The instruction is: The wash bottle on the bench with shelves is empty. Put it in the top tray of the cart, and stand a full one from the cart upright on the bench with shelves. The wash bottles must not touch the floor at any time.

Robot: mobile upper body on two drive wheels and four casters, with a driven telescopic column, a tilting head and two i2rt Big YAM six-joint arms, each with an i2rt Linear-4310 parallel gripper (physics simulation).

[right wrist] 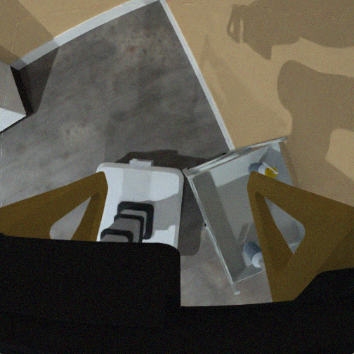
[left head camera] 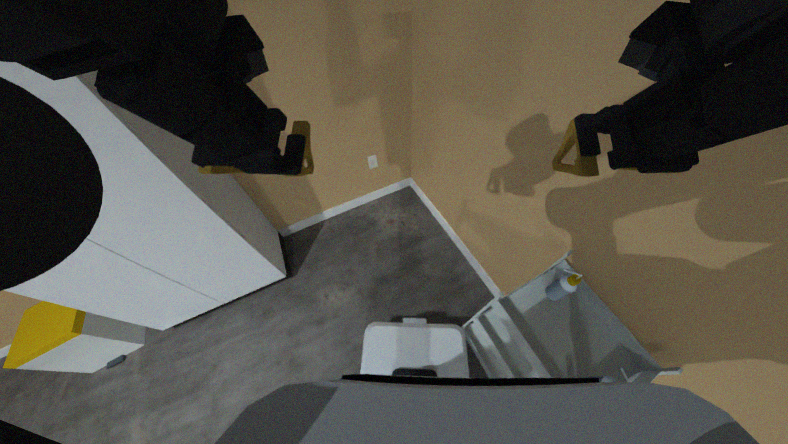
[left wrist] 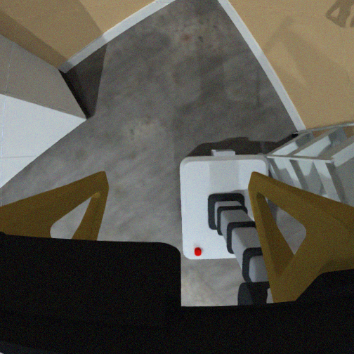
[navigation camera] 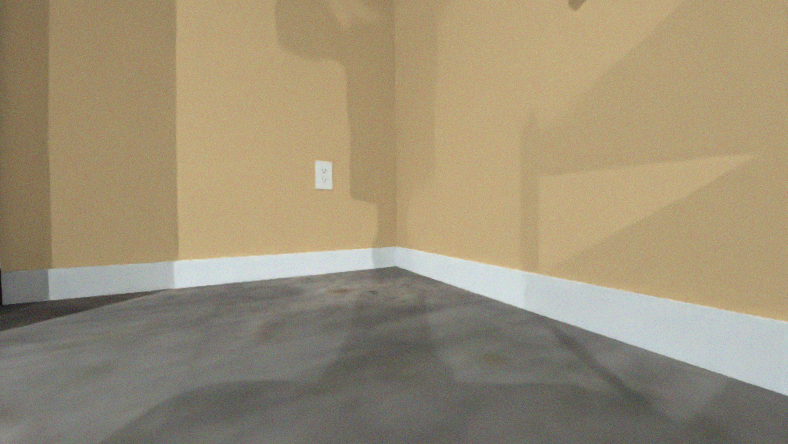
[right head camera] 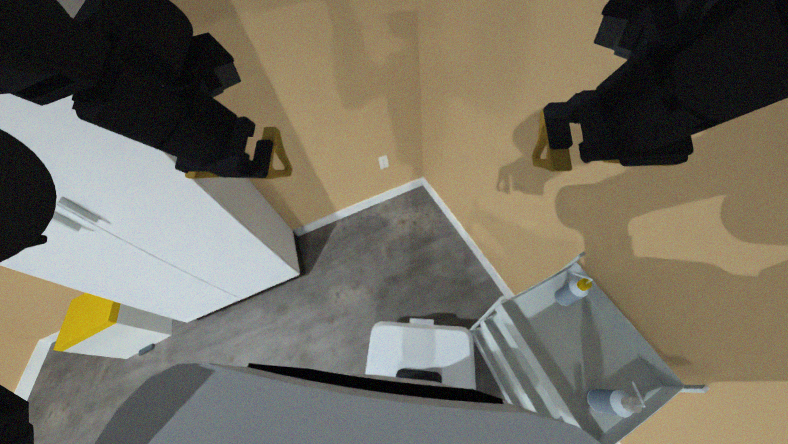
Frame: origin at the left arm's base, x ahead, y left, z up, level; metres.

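Seen in the pictures: left gripper, fingertip midpoint: (left head camera: 282,168) (right head camera: 265,171); right gripper, fingertip midpoint: (left head camera: 583,164) (right head camera: 569,159).
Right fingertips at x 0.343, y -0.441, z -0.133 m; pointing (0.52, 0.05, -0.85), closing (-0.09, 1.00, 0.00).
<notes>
Offsets run from my right fingertips to a thing's top centre. "pt": to the spot under its first point.
The cart's pale grey top tray {pt dz -0.603, dx -0.085, dy -0.446 m} (left head camera: 601,317) (right head camera: 634,350) (right wrist: 222,200) is at the lower right of the head views; part of the cart (left wrist: 300,158) shows in the left wrist view. A yellow-capped wash bottle {dz -0.440, dx +0.018, dy -0.288 m} (left head camera: 559,286) (right head camera: 570,291) (right wrist: 257,168) stands near the tray's far corner. A pale-capped wash bottle {dz -0.440, dx -0.286, dy -0.320 m} (right head camera: 605,400) (right wrist: 251,251) stands near its other end. Both have blue-grey bodies. The bench with shelves does not show. My left gripper (left head camera: 259,159) (right head camera: 237,165) (left wrist: 178,179) and right gripper (left head camera: 602,159) (right head camera: 576,157) (right wrist: 177,175) are open and empty, high above the floor.
A large white cabinet (left head camera: 165,220) (right head camera: 165,231) stands at the left. A smaller white and yellow unit (left head camera: 49,330) (right head camera: 90,322) is beyond it. Tan walls meet in a corner ahead, with an outlet {dz -0.820, dx +1.078, dy +0.536 m} (navigation camera: 323,174). The cart is beside my white base (left head camera: 413,347) (right head camera: 421,350).
</notes>
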